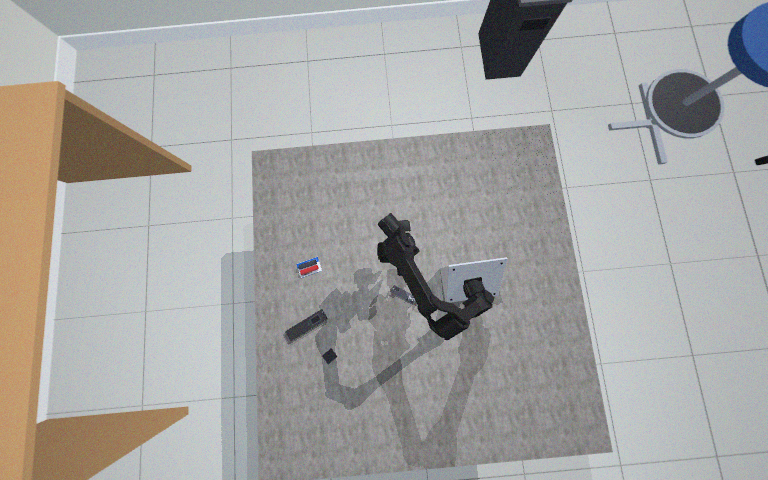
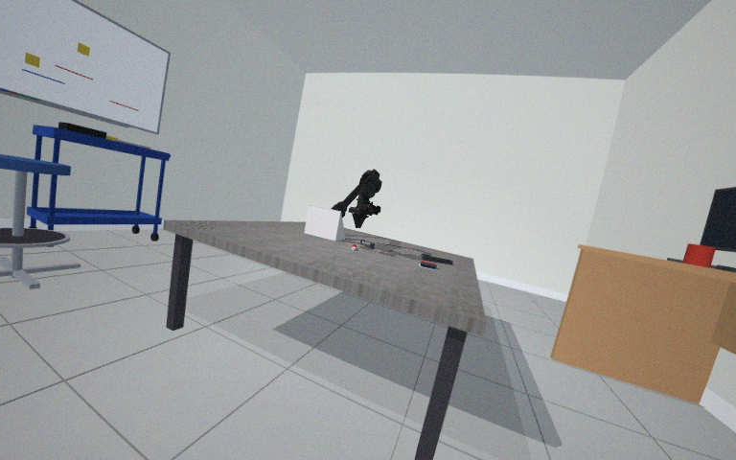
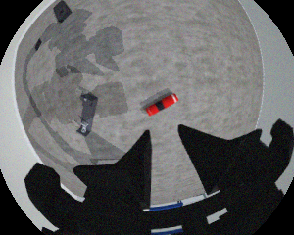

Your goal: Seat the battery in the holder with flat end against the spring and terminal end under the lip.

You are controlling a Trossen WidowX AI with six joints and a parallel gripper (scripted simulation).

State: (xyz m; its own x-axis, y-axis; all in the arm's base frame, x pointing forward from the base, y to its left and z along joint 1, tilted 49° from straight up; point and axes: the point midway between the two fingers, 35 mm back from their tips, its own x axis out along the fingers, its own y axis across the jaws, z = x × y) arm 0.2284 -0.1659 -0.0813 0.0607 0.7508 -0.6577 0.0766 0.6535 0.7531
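My gripper tip is 100 mm above the red battery and 20 mm to the left of it. Round my gripper tip: small black block: 350 mm ahead, 340 mm to the left, 110 mm below; then long black bar: 420 mm ahead, 210 mm to the left, 90 mm below.
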